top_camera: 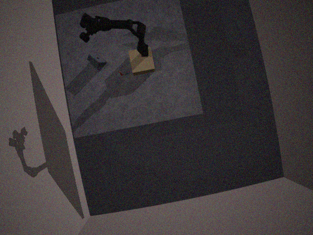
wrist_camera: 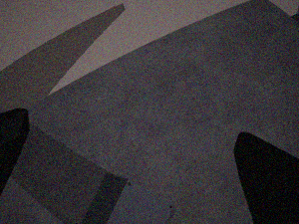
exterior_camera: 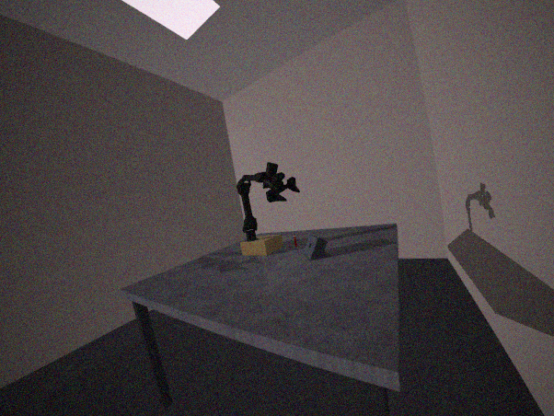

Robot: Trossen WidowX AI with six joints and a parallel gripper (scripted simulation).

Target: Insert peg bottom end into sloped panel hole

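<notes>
The red square peg is 23 cm behind my gripper tip, 22 cm to the left of it and 28 cm below it. The rest, counted from my gripper tip: dark sloped panel 1 cm ahead, 9 cm to the left, 29 cm below.
</notes>
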